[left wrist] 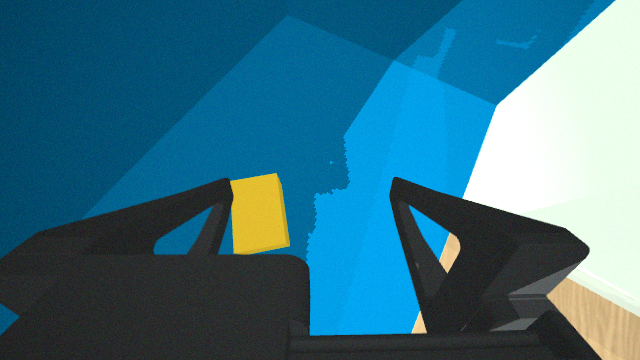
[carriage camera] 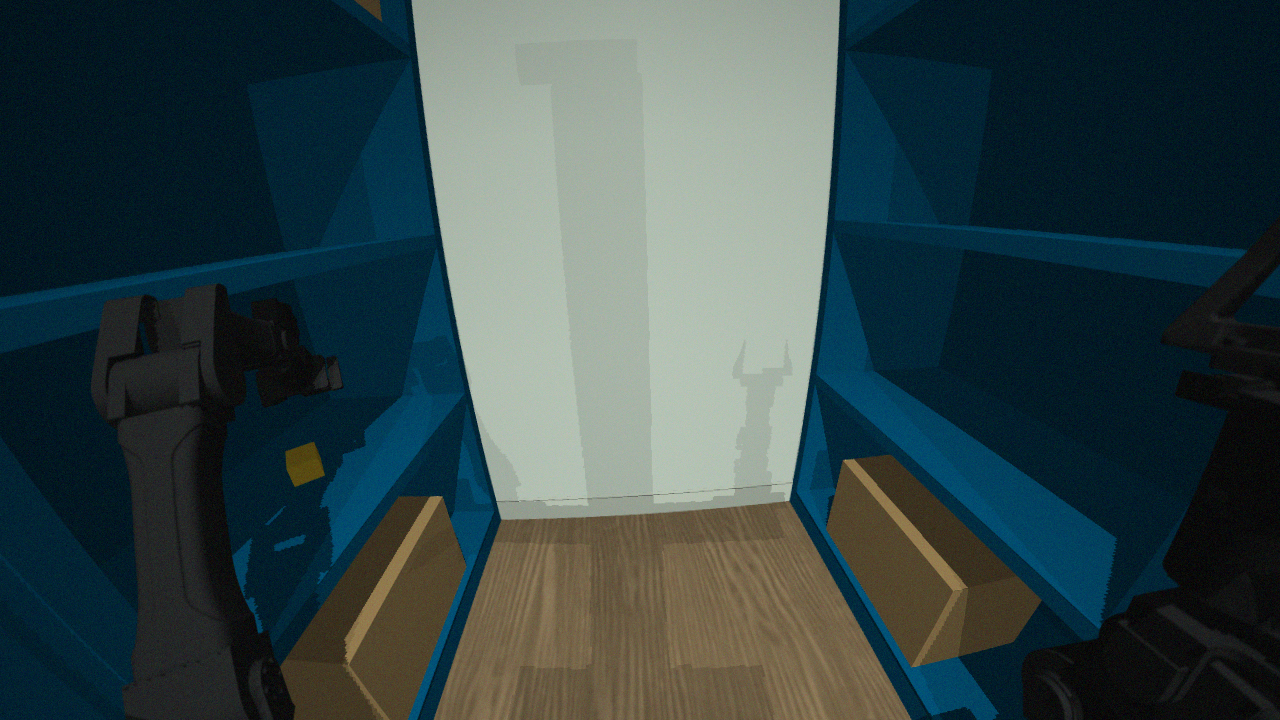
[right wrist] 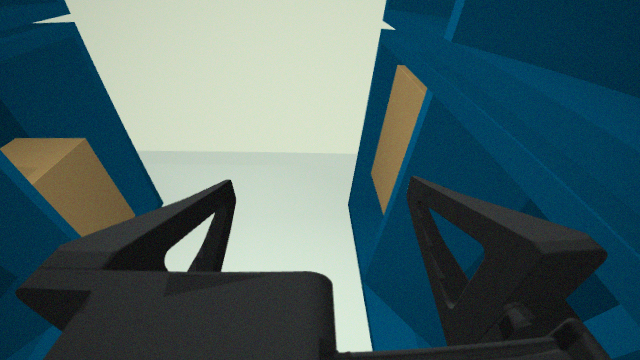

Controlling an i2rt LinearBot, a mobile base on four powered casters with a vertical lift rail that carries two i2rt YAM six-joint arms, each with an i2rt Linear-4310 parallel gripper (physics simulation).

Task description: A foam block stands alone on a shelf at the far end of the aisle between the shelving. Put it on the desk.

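Places are measured from the left arm's base along level axes (x ahead, y right, z down), in centimetres.
Pixels of known places: left gripper, fingertip midpoint: [left wrist: 311,186] [carriage camera: 311,390]; right gripper, fingertip midpoint: [right wrist: 321,187].
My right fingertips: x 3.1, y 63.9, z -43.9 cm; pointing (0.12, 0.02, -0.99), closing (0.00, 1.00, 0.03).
Behind a point stands the place of what it marks.
The yellow foam block [carriage camera: 305,463] @(x 48.7, y -40.2, z 1.7 cm) [left wrist: 259,214] @(x 51.2, y -43.2, z 1.5 cm) stands on a blue shelf [carriage camera: 393,438] @(x 65.7, y -30.9, z 6.0 cm) [left wrist: 370,240] @(x 57.4, y -29.9, z 6.0 cm) of the left-hand shelving. My left gripper [left wrist: 311,186] @(x 53.9, y -37.0, z -12.8 cm) is open and empty; in the carriage camera it hangs above the block. In the left wrist view the block shows beyond the left-hand fingertip, which overlaps its edge, and the right-hand fingertip is well apart from it. My right gripper [right wrist: 321,187] @(x 3.1, y 63.9, z -43.9 cm) is open and empty, pointing along the aisle, at the right edge of the carriage camera view. The desk does not show in these views.
Blue shelving stands on both sides of the aisle, with shelf boards above and below. Open wooden bins [carriage camera: 407,582] @(x 43.4, y -21.8, z 29.0 cm) [carriage camera: 904,573] @(x 46.6, y 89.0, z 33.5 cm) stand on the low shelves at left and right. A pale wall [carriage camera: 716,223] @(x 100.9, y 51.4, z -38.6 cm) closes the far end, above the wooden floor [carriage camera: 626,608] @(x 60.2, y 24.0, z 59.3 cm).
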